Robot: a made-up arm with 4 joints. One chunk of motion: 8 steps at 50 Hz.
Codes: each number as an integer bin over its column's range. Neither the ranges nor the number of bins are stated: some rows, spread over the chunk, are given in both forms.
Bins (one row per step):
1: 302 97 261 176
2: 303 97 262 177
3: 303 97 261 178
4: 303 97 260 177
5: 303 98 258 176
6: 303 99 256 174
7: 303 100 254 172
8: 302 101 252 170
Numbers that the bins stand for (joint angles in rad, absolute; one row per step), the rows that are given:
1: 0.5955 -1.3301 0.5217 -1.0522
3: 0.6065 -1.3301 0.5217 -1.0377
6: 0.6065 -1.3154 0.4883 -1.0667
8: 0.5955 -1.3008 0.4616 -1.0958
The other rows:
2: 0.6065 -1.3301 0.5284 -1.0449
4: 0.6065 -1.3301 0.5150 -1.0449
5: 0.6065 -1.3227 0.5017 -1.0522
7: 0.6065 -1.3081 0.4750 -1.0812

